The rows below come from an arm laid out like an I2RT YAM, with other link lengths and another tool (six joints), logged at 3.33 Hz.
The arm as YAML. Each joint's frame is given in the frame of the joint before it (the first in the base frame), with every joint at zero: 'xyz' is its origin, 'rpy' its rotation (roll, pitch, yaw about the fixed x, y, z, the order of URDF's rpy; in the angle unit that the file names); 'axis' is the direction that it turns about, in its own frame. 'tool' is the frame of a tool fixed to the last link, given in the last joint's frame.
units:
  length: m
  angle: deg
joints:
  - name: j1
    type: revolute
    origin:
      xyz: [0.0, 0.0, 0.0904]
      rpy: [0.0, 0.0, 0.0]
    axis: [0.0, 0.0, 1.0]
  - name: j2
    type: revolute
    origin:
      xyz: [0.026, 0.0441, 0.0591]
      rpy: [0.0, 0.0, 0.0]
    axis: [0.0, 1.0, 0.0]
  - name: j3
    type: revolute
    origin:
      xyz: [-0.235, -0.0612, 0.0]
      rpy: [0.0, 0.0, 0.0]
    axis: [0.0, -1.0, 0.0]
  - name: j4
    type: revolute
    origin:
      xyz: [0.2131, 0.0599, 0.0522]
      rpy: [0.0, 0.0, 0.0]
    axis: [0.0, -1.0, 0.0]
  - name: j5
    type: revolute
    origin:
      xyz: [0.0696, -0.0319, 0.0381]
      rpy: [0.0, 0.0, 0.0]
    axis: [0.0, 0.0, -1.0]
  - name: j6
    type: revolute
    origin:
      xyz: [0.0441, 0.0, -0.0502]
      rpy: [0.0, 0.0, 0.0]
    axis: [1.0, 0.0, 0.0]
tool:
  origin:
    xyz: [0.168, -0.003, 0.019]
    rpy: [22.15, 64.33, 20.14]
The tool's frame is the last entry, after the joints.
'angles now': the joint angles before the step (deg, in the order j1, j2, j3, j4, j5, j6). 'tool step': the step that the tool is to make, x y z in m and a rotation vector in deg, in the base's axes. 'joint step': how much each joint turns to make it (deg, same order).
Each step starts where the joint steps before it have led.
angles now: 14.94 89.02 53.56 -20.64 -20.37 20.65
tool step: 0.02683 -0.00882 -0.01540 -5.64 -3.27 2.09
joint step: -0.53 6.39 3.06 3.16 3.77 -5.98
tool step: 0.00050 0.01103 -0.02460 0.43 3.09 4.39
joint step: -0.43 6.79 2.82 -0.08 -3.54 -3.67
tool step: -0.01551 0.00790 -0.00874 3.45 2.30 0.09
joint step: 0.00 -0.42 -3.77 2.68 -3.45 1.98
